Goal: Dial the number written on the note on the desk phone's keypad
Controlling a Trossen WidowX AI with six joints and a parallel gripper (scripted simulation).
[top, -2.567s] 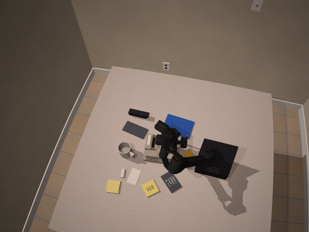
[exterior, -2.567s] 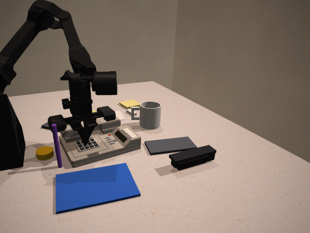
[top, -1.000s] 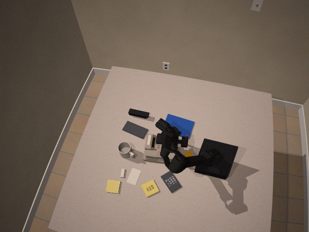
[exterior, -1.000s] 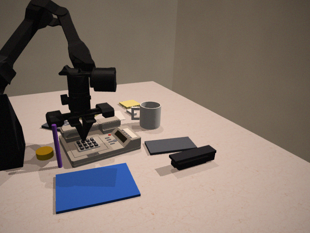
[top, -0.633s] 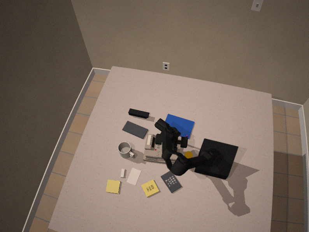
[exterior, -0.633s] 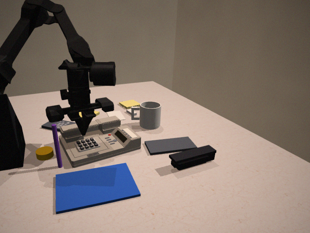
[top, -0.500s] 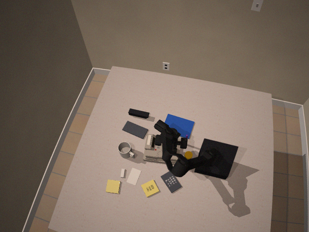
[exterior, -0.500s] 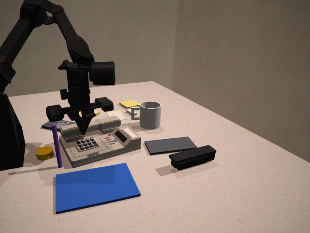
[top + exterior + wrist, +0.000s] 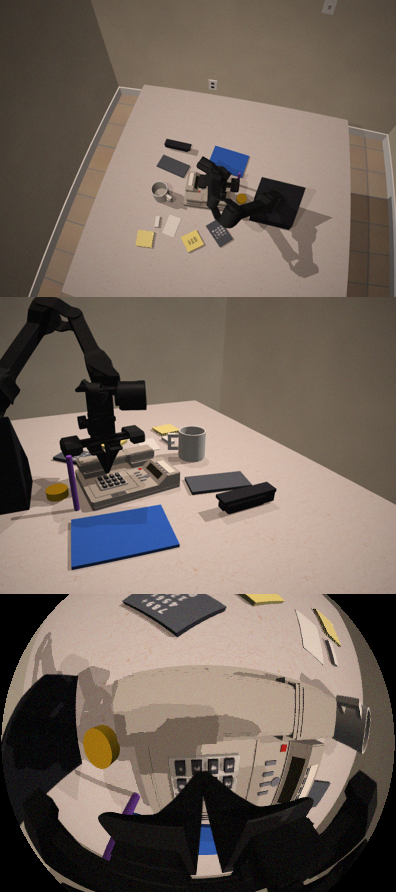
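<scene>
My gripper is now 5 cm short of the beige desk phone and 5 cm above it. Also, from my hand: purple stick (9 cm behind, 6 cm to the right, 1 cm below); handset (5 cm to the left, 4 cm ahead, 3 cm below); blue pad (18 cm to the right, 7 cm below, 4 cm behind).
</scene>
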